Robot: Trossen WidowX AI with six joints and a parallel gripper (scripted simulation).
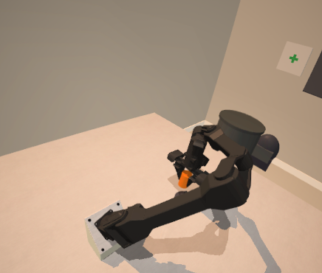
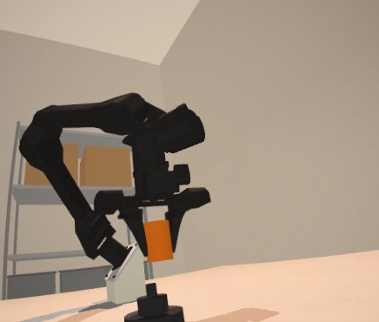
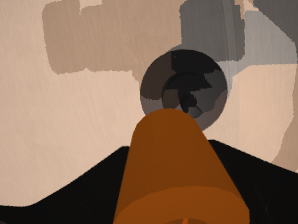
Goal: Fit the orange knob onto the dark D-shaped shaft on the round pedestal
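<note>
Right now my gripper tip is 2 cm to the left of the dark pedestal and 7 cm above it. The rest, counted from my gripper tip: orange knob (2 cm above).
</note>
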